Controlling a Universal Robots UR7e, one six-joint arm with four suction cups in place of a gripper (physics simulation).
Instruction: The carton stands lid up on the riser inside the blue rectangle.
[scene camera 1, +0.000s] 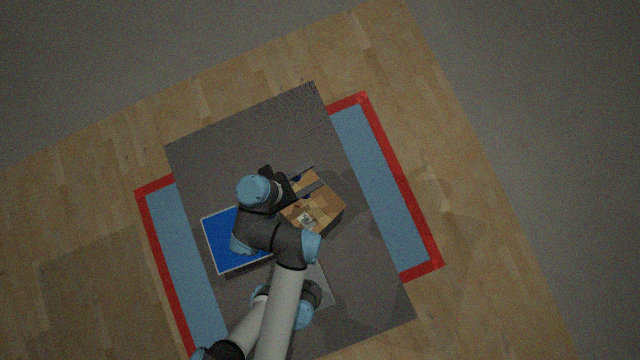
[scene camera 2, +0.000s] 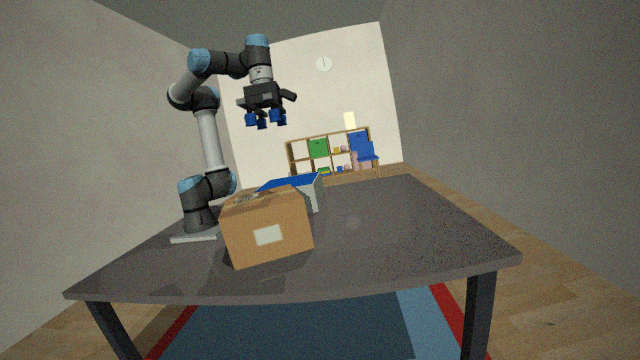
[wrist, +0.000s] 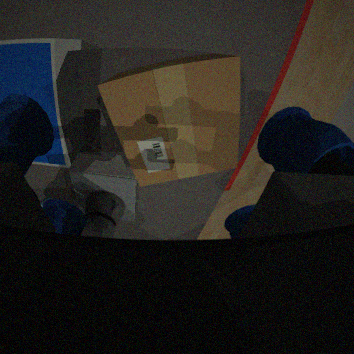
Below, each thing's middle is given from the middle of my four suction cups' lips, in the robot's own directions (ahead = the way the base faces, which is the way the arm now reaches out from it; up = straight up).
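I look at the brown cardboard carton (scene camera 2: 267, 225), and it is 50 mm to the right of my suction cup and 70 mm behind it. The carton is also 300 mm below the suction cup.
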